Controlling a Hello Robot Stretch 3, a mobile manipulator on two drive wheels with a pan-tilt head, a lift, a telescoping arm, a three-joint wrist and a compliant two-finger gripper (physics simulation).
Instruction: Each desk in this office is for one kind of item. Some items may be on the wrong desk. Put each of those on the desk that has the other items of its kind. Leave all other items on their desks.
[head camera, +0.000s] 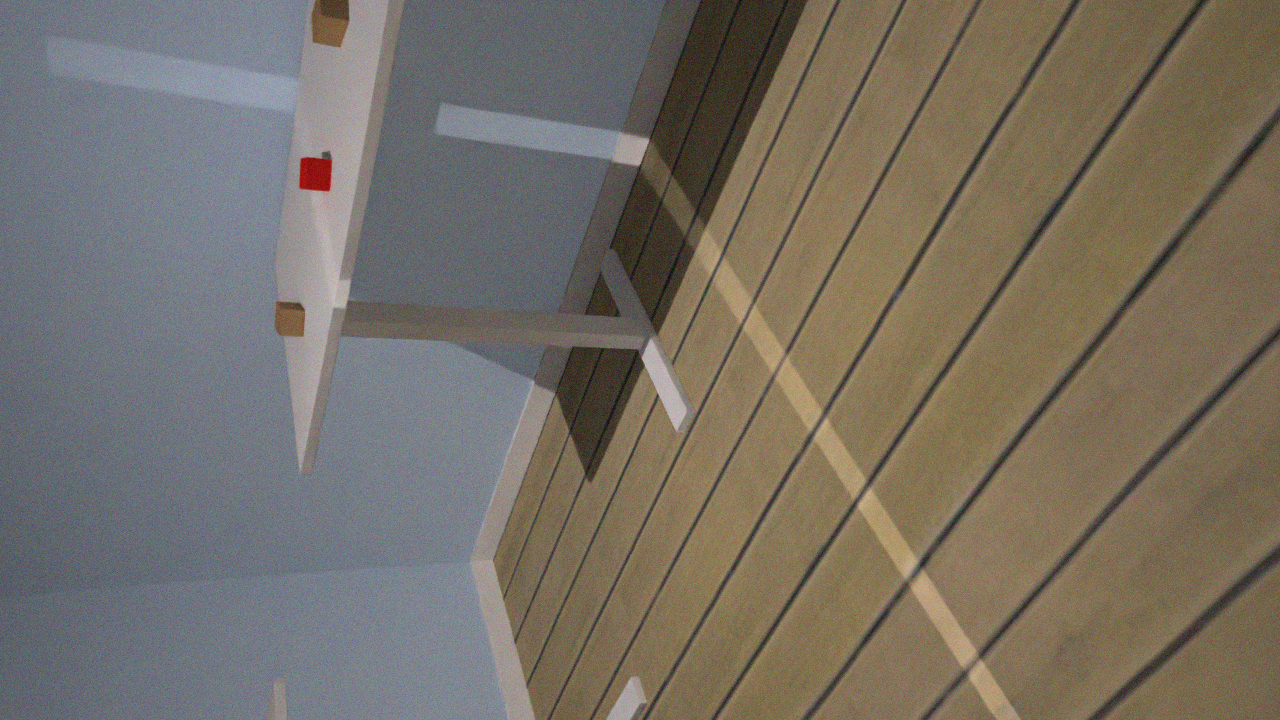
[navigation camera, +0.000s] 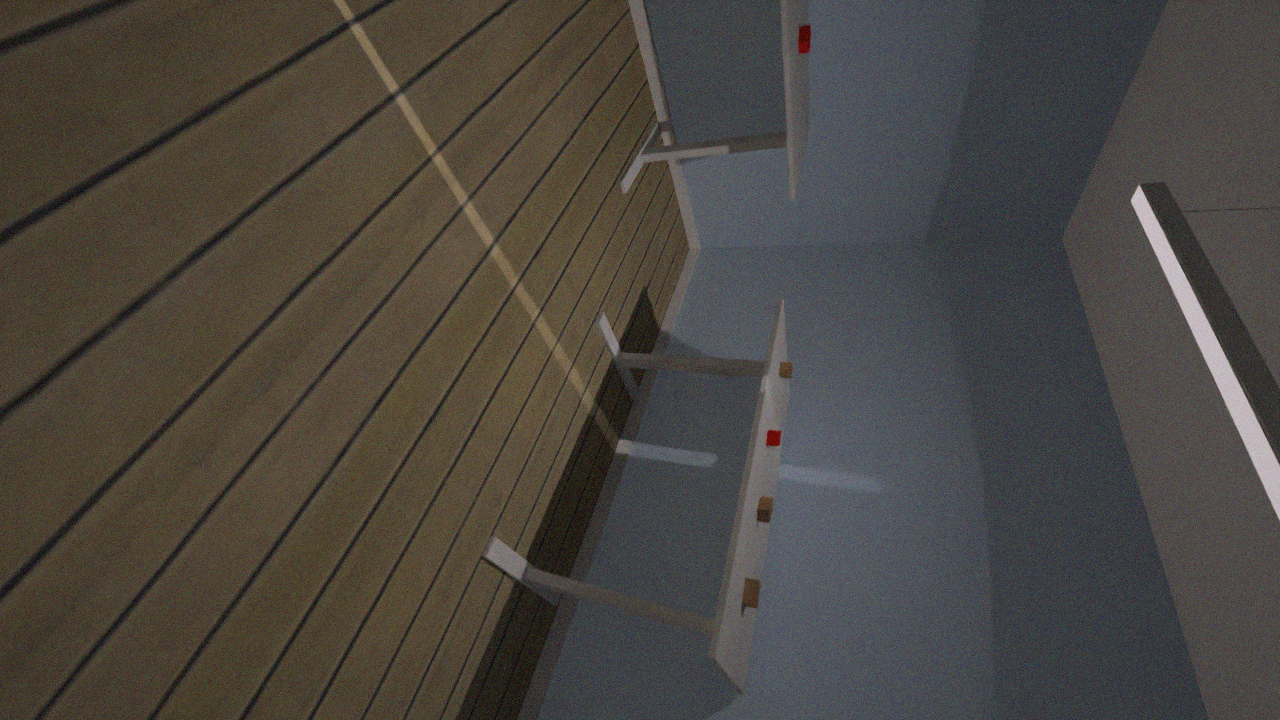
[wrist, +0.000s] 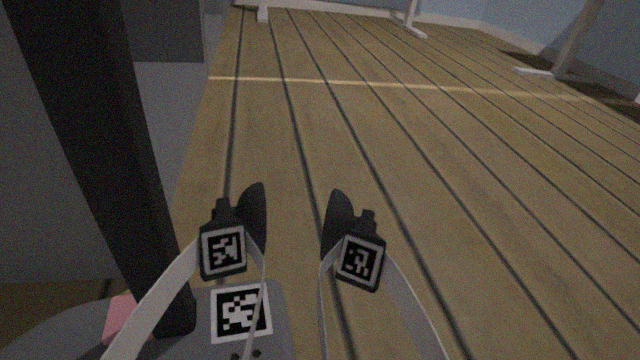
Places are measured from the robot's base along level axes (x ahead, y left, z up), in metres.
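Pixels of known places: gripper, fingertip midpoint: (wrist: 295, 209).
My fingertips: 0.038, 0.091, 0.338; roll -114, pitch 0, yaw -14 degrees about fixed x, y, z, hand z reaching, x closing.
Note:
Behind a point stands the place of what it marks, as x, y, z.
A white desk (head camera: 308, 394) {1.803, 1.443, 0.950} (navigation camera: 732, 658) {1.935, 0.140, 0.950} stands by the blue wall in the head and navigation views. On it stand a red cube (head camera: 315, 173) {1.920, 0.977, 0.979} (navigation camera: 773, 437) {1.917, 0.982, 0.977} and three brown blocks. One brown block (head camera: 290, 318) {1.973, 1.365, 0.980} (navigation camera: 785, 369) {1.971, 1.369, 0.978} is beyond the red cube. The second brown block (head camera: 330, 23) {1.958, 0.691, 0.980} (navigation camera: 764, 509) {1.948, 0.677, 0.980} and the third brown block (navigation camera: 750, 591) {1.938, 0.364, 0.975} are on the cube's other side. A second white desk (navigation camera: 797, 107) {1.284, 2.431, 0.950} at the top of the navigation view bears a red item (navigation camera: 803, 39) {1.046, 2.572, 0.972}. My gripper (wrist: 295, 209) {0.038, 0.091, 0.338} is open and empty above the floor, away from both desks.
In the wrist view a grey box-like body (wrist: 167, 105) {-0.168, 0.809, 0.076} stands close at the left, partly behind a dark upright bar (wrist: 115, 150). Desk feet (wrist: 535, 72) {1.891, 1.443, 0.025} (head camera: 666, 385) {1.896, 1.467, 0.025} rest on the plank floor (wrist: 425, 225) {0.403, 0.345, 0.000}. A lamp bar (navigation camera: 1203, 313) {1.275, 1.167, 2.078} shows overhead.

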